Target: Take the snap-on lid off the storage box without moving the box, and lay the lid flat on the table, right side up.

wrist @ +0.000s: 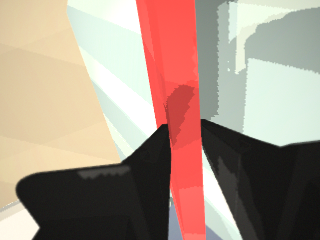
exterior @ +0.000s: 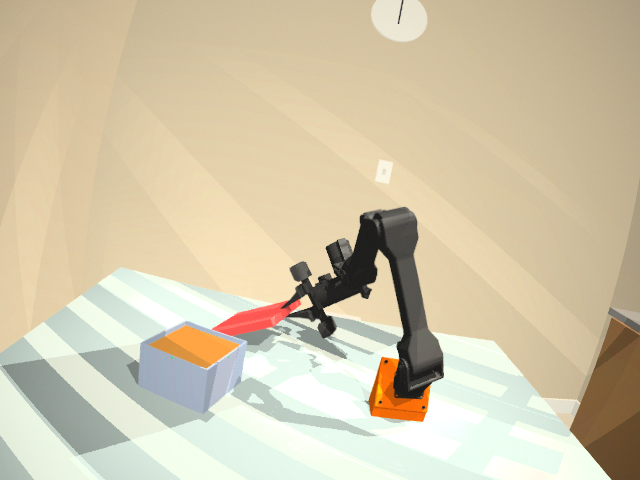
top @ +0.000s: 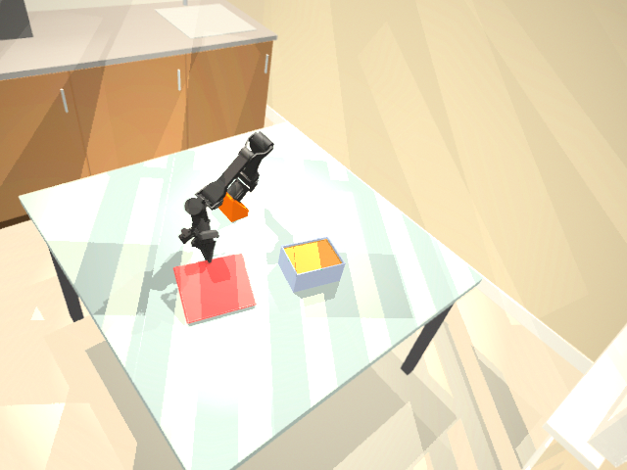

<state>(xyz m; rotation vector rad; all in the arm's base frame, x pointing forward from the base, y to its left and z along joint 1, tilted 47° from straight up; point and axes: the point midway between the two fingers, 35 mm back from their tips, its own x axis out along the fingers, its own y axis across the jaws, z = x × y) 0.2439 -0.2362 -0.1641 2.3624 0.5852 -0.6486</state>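
The red lid lies 7 cm ahead of my gripper tip, 4 cm below it and 2 cm to the right of it. From my gripper tip the other things lie so: storage box (33 cm to the left, 17 cm ahead, 5 cm below).
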